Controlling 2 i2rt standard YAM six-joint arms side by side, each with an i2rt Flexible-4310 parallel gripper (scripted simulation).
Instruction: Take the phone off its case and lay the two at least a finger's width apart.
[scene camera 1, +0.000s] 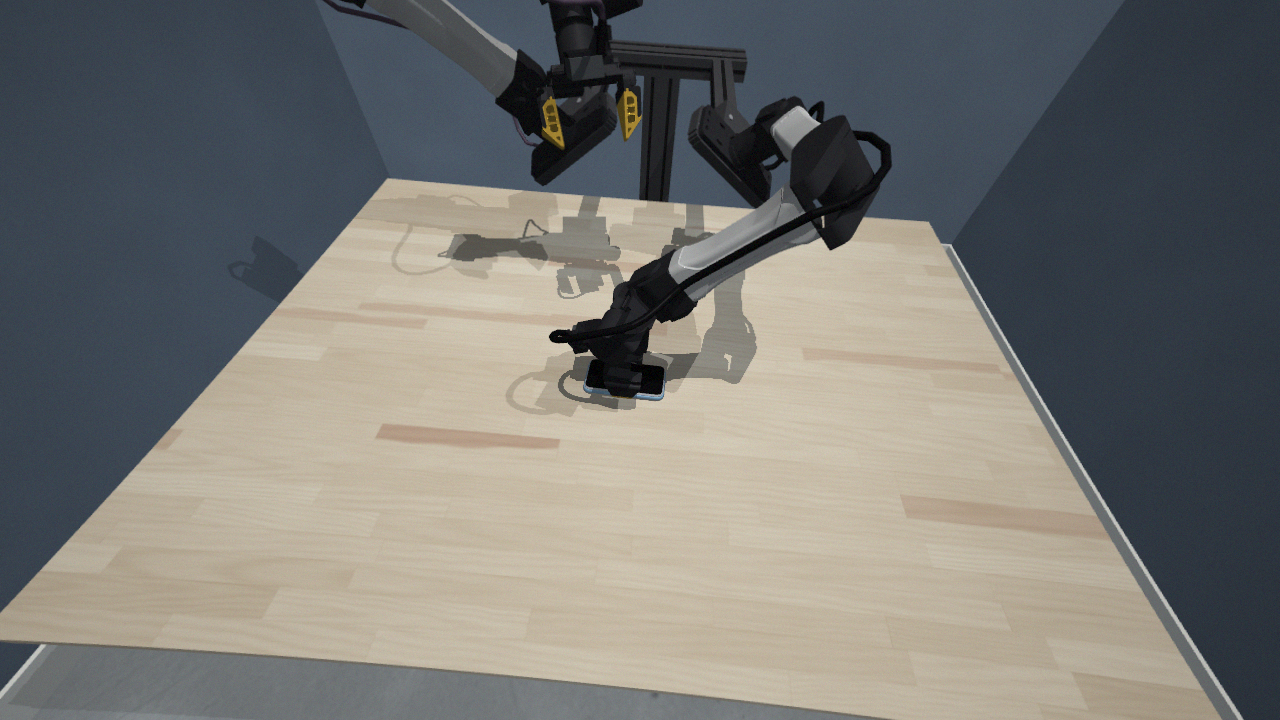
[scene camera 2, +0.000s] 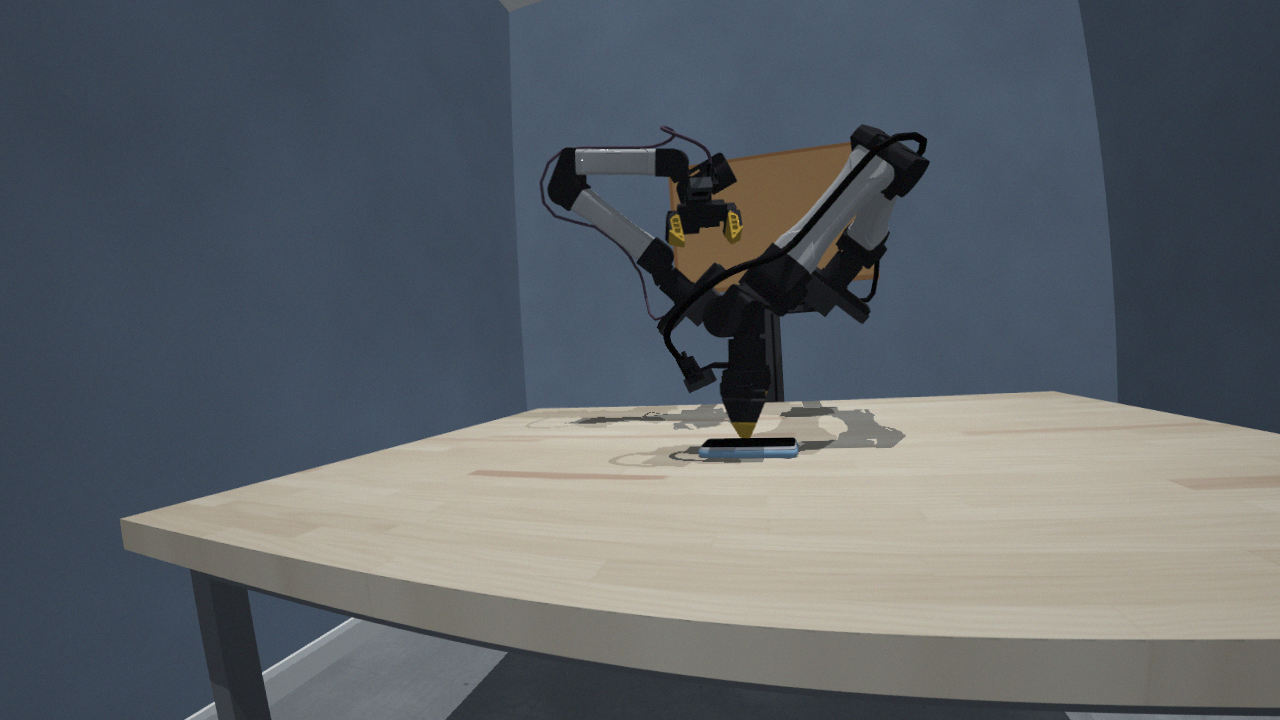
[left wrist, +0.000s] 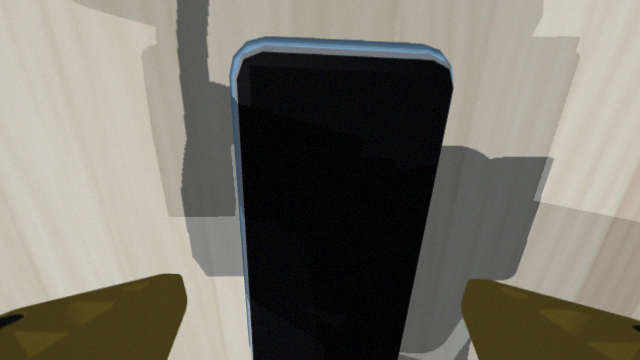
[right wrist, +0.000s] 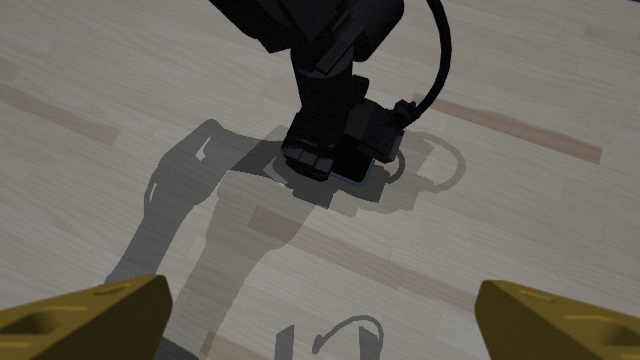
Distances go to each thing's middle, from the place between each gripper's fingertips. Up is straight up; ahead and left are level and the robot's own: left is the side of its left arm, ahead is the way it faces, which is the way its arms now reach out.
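Scene:
The black phone (scene camera 1: 652, 383) has my left gripper (scene camera 2: 747, 431) 3 cm above it.
From my right hand (scene camera 1: 595, 144), the black phone is 8 cm to the left, 16 cm ahead and 37 cm below. Going by its middle, the phone is nearer to my left gripper than to my right hand.

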